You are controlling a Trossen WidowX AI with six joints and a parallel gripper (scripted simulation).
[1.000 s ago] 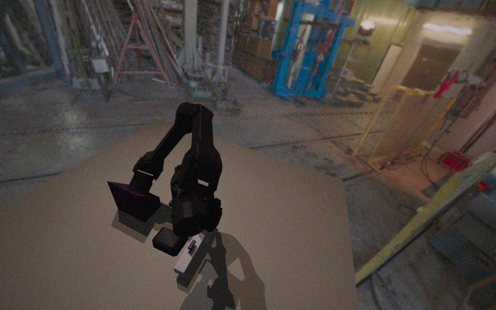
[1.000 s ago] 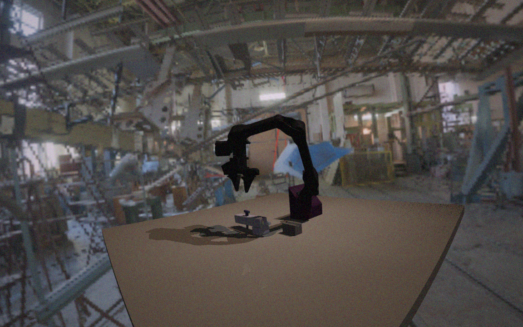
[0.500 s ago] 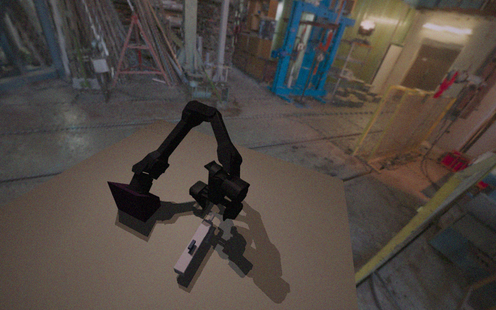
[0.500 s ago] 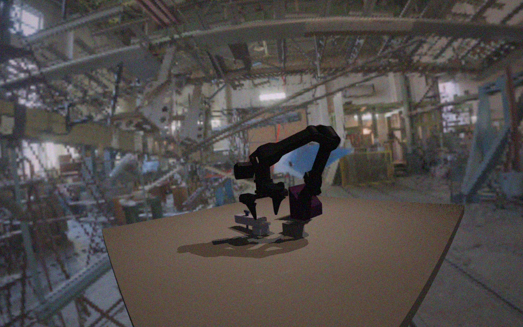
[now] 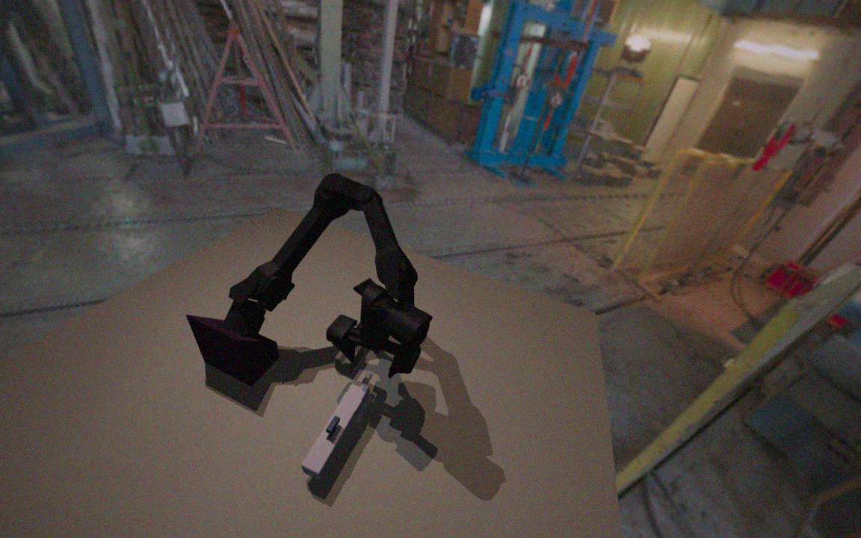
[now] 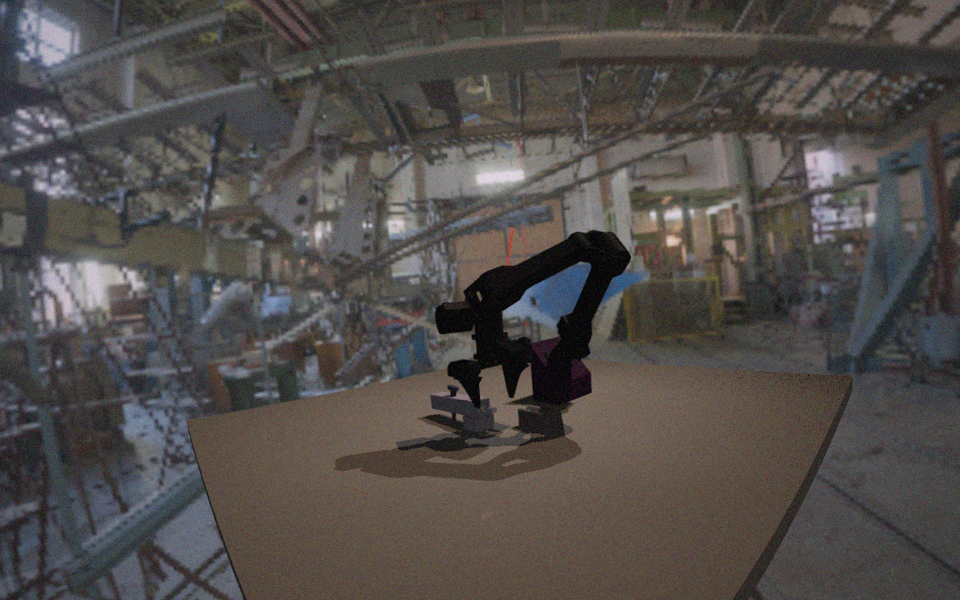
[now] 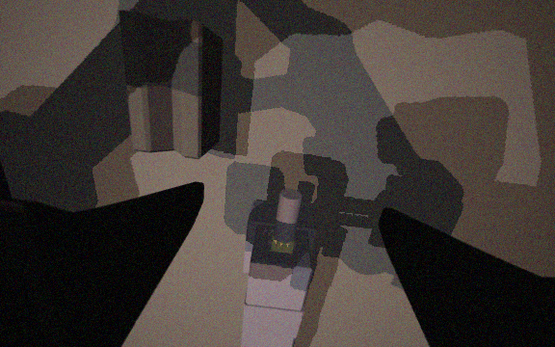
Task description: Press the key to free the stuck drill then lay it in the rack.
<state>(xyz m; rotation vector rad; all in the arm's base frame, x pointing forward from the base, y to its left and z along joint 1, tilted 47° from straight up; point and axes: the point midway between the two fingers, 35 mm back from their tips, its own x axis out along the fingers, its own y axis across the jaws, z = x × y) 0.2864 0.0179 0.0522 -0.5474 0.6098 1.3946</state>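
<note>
Now: gripper tip 70 mm to the left of the drill and 20 mm above it. Round my gripper tip: dark key 150 mm to the right, 20 mm below, 10 mm behind; then light-grey holder block 120 mm to the right, 30 mm below, 10 mm behind; then rack 70 mm behind, 50 mm to the left, 50 mm below.
</note>
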